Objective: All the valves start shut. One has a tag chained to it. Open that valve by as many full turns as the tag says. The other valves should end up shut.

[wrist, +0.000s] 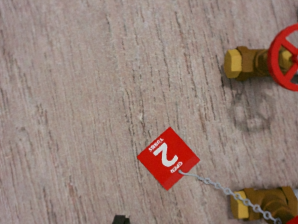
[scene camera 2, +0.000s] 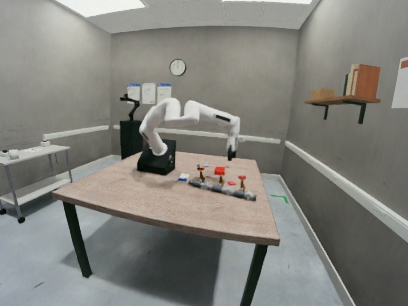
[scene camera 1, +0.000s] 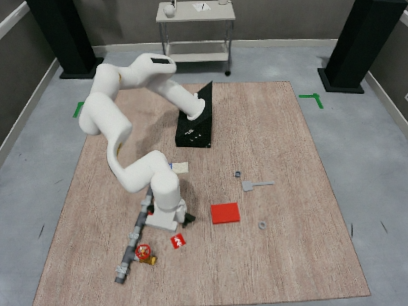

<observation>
In view: a red square tag (wrist: 168, 154).
</observation>
